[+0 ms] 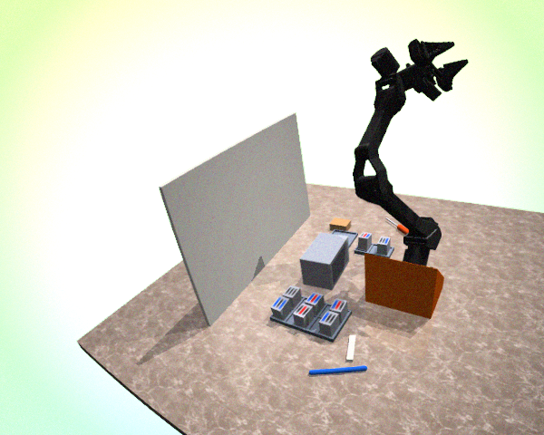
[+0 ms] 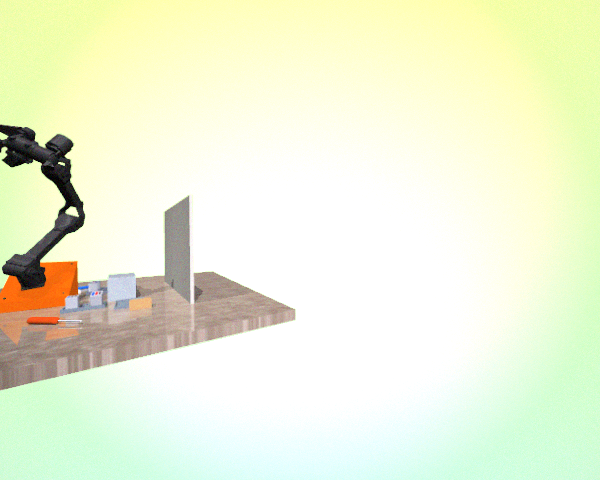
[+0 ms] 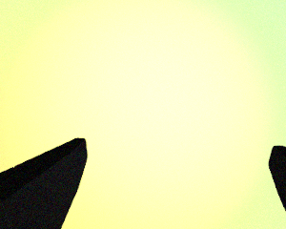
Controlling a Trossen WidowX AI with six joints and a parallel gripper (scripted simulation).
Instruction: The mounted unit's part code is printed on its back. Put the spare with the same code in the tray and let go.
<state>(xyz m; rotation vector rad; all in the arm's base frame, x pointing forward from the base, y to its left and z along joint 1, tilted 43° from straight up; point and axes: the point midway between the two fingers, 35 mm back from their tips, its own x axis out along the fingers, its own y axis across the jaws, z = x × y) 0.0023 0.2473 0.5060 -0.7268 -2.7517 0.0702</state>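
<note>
The grey spare lies 600 mm below my gripper tip, 440 mm ahead of it and 340 mm to the left of it. Also, from my gripper tip: flat grey tray (640 mm below, 400 mm ahead, 70 mm to the right); then tall grey wall panel (620 mm ahead, 420 mm below, 100 mm to the left); then grey mounted unit (590 mm below, 390 mm ahead, 120 mm to the left).
</note>
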